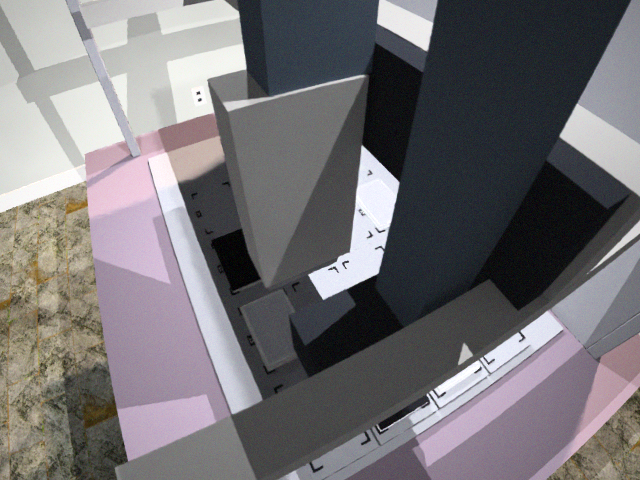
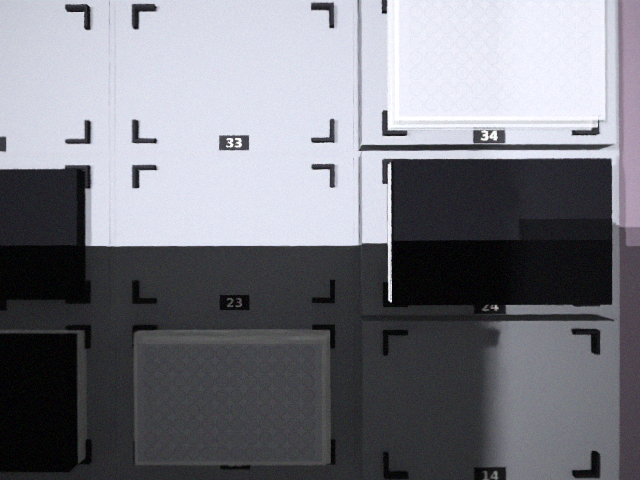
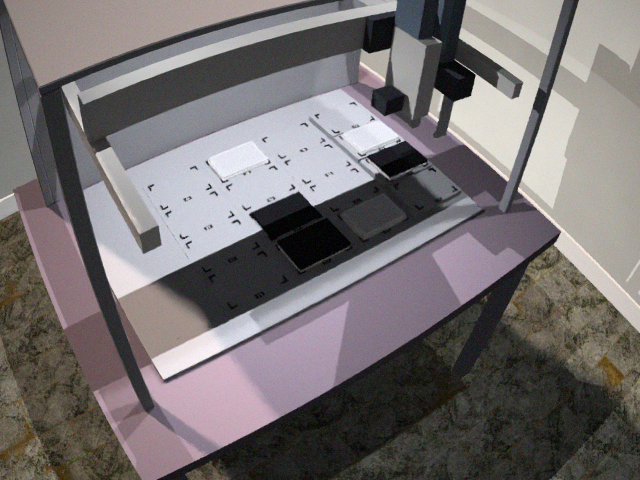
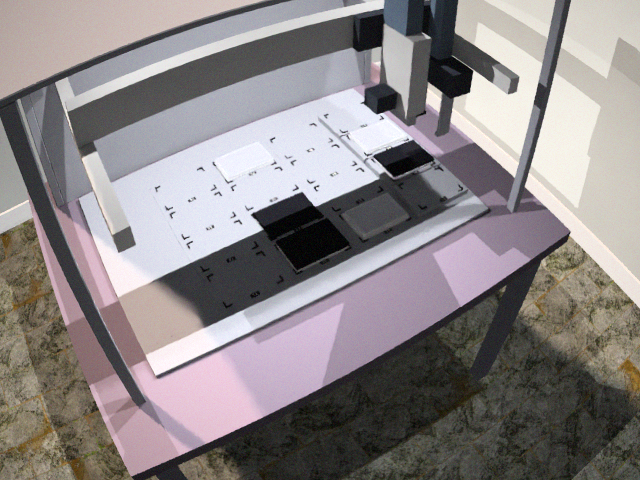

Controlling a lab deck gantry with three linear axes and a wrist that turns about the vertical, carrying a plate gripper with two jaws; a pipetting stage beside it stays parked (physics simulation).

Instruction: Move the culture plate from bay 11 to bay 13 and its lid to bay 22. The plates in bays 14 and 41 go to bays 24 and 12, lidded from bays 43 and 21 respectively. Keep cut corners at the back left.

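Pixels of known places: gripper, fingertip midpoint: (image 3: 427,125) (image 4: 430,124); robot's base, origin of the base link: (image 1: 192,195) (image 3: 231,307) (image 4: 226,306).
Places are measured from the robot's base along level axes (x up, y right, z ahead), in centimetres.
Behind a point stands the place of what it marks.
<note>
The clear culture plate (image 1: 268,328) @[x 1.4, y -3.1, z 39.2 cm] (image 2: 232,403) @[x 1.4, y -4.3, z 39.4 cm] (image 3: 373,214) @[x 1.4, y -4.2, z 38.8 cm] (image 4: 376,214) @[x 1.4, y -3.9, z 39.0 cm] sits in bay 13 with no dark lid. A flat black lid (image 2: 41,206) @[x 0.8, y -16.8, z 26.8 cm] (image 3: 284,214) @[x 0.8, y -14.9, z 22.4 cm] (image 4: 286,214) @[x 0.8, y -14.8, z 22.5 cm] lies in bay 22. A black-lidded plate (image 1: 235,258) @[x 1.7, y -3.0, z 23.1 cm] (image 2: 36,403) @[x 1.6, y -4.4, z 27.1 cm] (image 3: 313,242) @[x 1.6, y -4.3, z 22.6 cm] (image 4: 312,242) @[x 1.7, y -4.2, z 22.7 cm] is in bay 12. Another black-lidded plate (image 1: 405,411) @[x 3.1, y -15.1, z 61.5 cm] (image 2: 501,232) @[x 3.1, y -15.0, z 55.5 cm] (image 3: 398,159) @[x 3.1, y -14.4, z 55.1 cm] (image 4: 403,157) @[x 3.1, y -14.8, z 55.2 cm] covers bay 24. Bays 14, 23 and 33 hold nothing. My gripper (image 3: 442,121) (image 4: 443,121) is raised at the deck's right side, open and carrying nothing visible; one jaw shows, the other is hidden by the pipetting stage.
A pale plate (image 1: 457,382) @[x 2.1, y -25.1, z 61.9 cm] (image 2: 496,62) @[x 2.9, y -25.0, z 55.4 cm] (image 3: 371,136) @[x 2.9, y -25.0, z 55.2 cm] (image 4: 378,135) @[x 2.9, y -25.2, z 55.2 cm] is in bay 34. Another pale plate (image 1: 377,204) @[x 1.4, y -35.2, z 23.4 cm] (image 3: 237,159) @[x 1.4, y -36.0, z 22.4 cm] (image 4: 245,160) @[x 1.4, y -35.6, z 22.9 cm] is in bay 42. The grey pipetting stage (image 1: 294,180) (image 3: 413,72) (image 4: 405,72) hangs beside my gripper.
</note>
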